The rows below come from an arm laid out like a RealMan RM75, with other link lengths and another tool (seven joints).
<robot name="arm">
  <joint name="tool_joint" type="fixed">
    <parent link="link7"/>
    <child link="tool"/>
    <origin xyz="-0.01 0.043 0.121" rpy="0 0.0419 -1.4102"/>
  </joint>
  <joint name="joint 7" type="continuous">
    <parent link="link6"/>
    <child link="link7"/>
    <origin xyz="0 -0.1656 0" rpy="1.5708 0 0"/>
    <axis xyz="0 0 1"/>
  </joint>
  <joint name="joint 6" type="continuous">
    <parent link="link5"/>
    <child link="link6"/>
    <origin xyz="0 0 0" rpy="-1.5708 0 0"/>
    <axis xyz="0 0 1"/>
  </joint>
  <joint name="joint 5" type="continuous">
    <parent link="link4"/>
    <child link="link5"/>
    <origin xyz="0 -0.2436 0" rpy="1.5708 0 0"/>
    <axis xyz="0 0 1"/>
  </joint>
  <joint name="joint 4" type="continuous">
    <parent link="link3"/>
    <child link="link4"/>
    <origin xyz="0 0 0" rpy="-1.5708 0 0"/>
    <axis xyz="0 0 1"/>
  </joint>
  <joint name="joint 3" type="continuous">
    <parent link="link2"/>
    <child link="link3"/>
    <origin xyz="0 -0.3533 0" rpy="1.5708 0 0"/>
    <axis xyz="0 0 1"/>
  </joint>
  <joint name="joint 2" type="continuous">
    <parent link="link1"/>
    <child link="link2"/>
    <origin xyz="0 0 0" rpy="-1.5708 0 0"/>
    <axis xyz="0 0 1"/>
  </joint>
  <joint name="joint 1" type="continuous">
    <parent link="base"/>
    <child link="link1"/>
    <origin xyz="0 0 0.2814" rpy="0 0 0"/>
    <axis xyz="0 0 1"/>
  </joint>
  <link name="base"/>
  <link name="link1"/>
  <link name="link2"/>
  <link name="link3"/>
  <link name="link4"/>
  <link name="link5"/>
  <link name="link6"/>
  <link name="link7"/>
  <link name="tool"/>
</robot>
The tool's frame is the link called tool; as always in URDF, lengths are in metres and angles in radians. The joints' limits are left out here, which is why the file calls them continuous.
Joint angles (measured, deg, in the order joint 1, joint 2, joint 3, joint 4, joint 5, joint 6, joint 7), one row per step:
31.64 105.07 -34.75 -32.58 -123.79 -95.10 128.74
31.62 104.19 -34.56 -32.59 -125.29 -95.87 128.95
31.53 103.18 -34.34 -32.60 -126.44 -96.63 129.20
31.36 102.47 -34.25 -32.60 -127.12 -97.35 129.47
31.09 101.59 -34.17 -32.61 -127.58 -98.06 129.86
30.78 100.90 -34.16 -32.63 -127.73 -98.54 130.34
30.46 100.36 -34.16 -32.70 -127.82 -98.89 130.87
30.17 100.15 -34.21 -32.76 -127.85 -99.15 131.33
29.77 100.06 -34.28 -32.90 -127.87 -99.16 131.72
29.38 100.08 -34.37 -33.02 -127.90 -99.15 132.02
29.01 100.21 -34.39 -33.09 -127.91 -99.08 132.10
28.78 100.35 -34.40 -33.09 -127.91 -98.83 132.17
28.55 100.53 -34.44 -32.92 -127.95 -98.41 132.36
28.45 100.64 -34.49 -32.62 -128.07 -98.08 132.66
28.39 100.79 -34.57 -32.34 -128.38 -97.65 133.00
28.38 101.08 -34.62 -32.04 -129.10 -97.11 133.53
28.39 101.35 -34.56 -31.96 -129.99 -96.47 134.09
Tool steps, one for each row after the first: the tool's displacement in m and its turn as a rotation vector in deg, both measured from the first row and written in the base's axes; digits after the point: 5 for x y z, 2 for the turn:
0.00711 -0.00383 0.00523 -0.95 -1.30 -0.31
0.01398 -0.00683 0.01274 -1.59 -2.41 -0.70
0.01860 -0.01022 0.01812 -2.18 -3.00 -1.08
0.02381 -0.01321 0.02562 -2.56 -3.54 -1.64
0.02805 -0.01540 0.03187 -2.74 -3.83 -2.30
0.03188 -0.01727 0.03700 -2.85 -4.05 -3.02
0.03426 -0.01944 0.03897 -3.06 -4.03 -3.63
0.03771 -0.02150 0.04007 -3.10 -4.11 -4.32
0.04075 -0.02389 0.03997 -3.19 -4.15 -4.92
0.04325 -0.02620 0.03892 -3.22 -4.10 -5.34
0.04519 -0.02704 0.03766 -3.12 -4.10 -5.71
0.04772 -0.02782 0.03541 -3.08 -4.04 -6.33
0.04961 -0.02842 0.03321 -3.21 -3.95 -7.00
0.05209 -0.02900 0.03027 -3.43 -4.04 -7.72
0.05548 -0.03012 0.02533 -3.90 -4.28 -8.72
0.05964 -0.03033 0.02137 -4.17 -4.81 -9.70

